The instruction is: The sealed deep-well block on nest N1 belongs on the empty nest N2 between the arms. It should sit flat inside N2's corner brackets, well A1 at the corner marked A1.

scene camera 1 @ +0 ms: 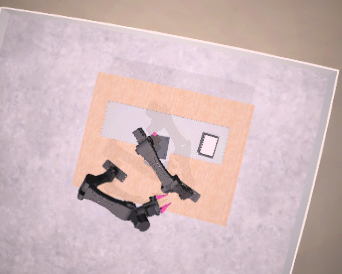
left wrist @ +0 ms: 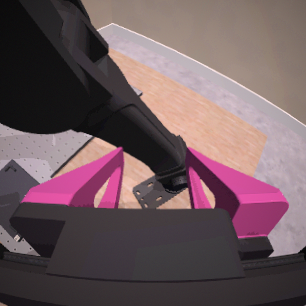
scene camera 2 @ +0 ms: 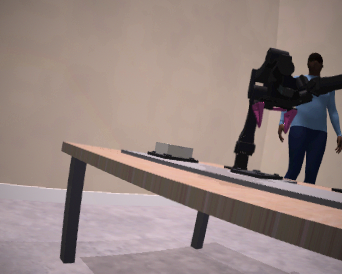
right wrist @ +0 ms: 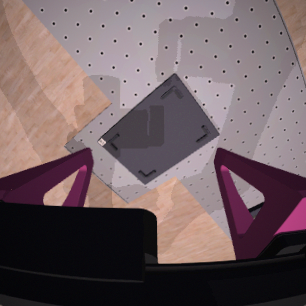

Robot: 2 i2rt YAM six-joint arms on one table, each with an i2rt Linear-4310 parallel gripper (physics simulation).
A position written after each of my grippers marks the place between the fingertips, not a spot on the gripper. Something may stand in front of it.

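Observation:
My right gripper [scene camera 2: 272, 130] is open and holds nothing, and you can see that same right gripper [right wrist: 153, 154] from the wrist too. There's also my left gripper [left wrist: 154, 153] to be seen, along with a dark nest plate [right wrist: 166, 126].

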